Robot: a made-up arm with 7 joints. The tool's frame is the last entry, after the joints. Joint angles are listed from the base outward. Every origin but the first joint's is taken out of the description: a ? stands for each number. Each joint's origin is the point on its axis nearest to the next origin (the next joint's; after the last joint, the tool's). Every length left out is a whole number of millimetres.
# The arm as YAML. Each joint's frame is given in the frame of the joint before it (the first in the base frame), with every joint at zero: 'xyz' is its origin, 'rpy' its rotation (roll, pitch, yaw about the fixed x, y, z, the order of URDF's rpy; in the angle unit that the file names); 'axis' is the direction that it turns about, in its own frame. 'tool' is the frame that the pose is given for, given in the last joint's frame.
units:
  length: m
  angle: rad
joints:
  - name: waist
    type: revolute
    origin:
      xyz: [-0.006, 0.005, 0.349]
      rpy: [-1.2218, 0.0, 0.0]
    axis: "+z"
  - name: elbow
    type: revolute
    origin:
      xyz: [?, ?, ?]
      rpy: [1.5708, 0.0, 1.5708]
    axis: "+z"
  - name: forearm
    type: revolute
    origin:
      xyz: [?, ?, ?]
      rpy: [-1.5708, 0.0, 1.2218]
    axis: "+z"
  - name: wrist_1
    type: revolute
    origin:
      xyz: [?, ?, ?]
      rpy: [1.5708, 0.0, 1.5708]
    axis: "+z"
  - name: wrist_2
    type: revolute
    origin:
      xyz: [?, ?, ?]
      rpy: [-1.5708, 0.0, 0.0]
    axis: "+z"
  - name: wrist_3
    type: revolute
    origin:
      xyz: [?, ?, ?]
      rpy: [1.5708, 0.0, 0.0]
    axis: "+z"
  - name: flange
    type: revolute
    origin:
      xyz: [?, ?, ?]
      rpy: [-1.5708, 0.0, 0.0]
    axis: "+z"
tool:
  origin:
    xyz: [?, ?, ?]
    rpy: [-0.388, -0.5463, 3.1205]
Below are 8 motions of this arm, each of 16 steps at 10 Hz.
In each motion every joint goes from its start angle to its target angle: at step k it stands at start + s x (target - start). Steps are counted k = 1, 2, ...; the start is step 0. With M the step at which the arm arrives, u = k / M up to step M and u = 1 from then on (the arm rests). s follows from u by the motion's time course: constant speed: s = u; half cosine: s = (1 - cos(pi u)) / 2; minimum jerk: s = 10 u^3 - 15 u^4 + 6 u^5.
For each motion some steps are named. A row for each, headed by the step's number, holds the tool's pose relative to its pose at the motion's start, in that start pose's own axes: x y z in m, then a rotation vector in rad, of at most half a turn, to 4 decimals.
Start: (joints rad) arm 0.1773 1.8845 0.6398 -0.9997 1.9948 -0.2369 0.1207
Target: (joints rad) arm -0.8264 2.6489 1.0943 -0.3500 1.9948 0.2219 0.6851
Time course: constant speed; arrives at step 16
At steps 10, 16:
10: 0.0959 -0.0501 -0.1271 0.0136 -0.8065 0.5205
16: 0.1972 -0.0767 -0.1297 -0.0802 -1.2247 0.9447

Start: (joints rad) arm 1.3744 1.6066 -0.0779 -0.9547 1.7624 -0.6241 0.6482
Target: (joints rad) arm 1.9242 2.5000 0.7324 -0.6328 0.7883 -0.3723 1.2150
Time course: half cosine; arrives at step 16
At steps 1, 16:
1: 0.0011 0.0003 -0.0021 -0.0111 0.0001 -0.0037
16: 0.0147 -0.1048 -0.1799 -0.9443 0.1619 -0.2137

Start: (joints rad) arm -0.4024 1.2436 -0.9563 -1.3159 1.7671 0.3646 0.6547
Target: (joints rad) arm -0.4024 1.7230 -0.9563 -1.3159 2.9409 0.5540 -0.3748
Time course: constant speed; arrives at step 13
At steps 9, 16:
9: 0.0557 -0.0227 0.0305 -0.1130 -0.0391 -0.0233
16: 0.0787 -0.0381 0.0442 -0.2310 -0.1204 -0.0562

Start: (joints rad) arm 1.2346 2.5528 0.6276 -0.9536 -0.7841 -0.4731 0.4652
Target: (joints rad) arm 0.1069 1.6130 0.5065 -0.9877 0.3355 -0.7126 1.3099
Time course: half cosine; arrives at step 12
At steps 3, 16:
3: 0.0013 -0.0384 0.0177 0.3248 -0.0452 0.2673
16: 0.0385 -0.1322 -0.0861 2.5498 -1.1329 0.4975

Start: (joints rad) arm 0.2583 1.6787 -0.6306 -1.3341 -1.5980 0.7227 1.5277
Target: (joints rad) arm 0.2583 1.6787 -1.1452 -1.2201 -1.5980 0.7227 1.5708
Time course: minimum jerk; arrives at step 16
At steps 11, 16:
11: 0.0059 -0.0292 0.0150 -0.4028 -0.0787 0.0968
16: 0.0072 -0.0344 0.0197 -0.4918 -0.0963 0.1137

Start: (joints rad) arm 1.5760 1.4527 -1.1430 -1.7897 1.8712 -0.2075 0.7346
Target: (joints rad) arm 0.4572 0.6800 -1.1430 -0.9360 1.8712 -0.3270 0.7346
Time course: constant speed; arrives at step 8
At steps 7, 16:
7: -0.0411 -0.1098 -0.1802 -0.7801 -0.3675 0.1403
16: -0.0487 -0.1433 -0.1930 -0.8839 -0.3989 0.1657

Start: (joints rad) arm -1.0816 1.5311 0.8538 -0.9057 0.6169 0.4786 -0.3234
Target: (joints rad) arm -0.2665 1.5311 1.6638 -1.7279 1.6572 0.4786 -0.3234
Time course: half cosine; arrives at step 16
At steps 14, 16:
14: 0.0731 0.0046 0.0277 -0.3673 -0.8704 0.3352
16: 0.0768 0.0036 0.0294 -0.4006 -0.8942 0.3480

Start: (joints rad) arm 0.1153 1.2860 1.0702 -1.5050 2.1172 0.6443 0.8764
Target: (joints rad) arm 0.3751 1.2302 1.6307 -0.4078 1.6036 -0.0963 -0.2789
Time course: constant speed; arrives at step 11
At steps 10, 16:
10: 0.1173 0.0001 0.0774 0.0588 -1.1113 -1.5667
16: 0.1215 -0.0002 0.0908 0.1946 -1.1604 -1.7187

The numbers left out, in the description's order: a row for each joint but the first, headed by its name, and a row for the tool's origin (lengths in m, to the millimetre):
elbow: 0.019 0.019 0.0
forearm: 0.155 -0.048 0.0
wrist_1: -0.016 0.012 0.0
wrist_2: 0.016 -0.104 0.0
wrist_3: 0.023 0.0 0.0
flange: -0.006 0.002 0.0
tool: 0.006 -0.012 0.0

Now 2 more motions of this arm.
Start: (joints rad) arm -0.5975 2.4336 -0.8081 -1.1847 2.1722 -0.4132 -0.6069
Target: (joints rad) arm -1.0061 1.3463 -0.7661 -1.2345 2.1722 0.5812 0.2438
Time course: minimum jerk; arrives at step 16
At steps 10, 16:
10: -0.0516 -0.1538 -0.0409 -0.0355 0.1226 1.6711
16: -0.0267 -0.2084 -0.0711 -0.2560 0.2673 2.2009

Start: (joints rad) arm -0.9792 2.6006 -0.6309 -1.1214 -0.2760 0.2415 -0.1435
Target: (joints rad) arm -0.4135 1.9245 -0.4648 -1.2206 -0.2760 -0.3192 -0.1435
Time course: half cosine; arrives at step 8
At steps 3, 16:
3: 0.0398 0.0013 -0.0482 0.0222 -0.4225 -0.1181
16: 0.1522 -0.0433 -0.1034 0.0352 -1.3428 -0.1915

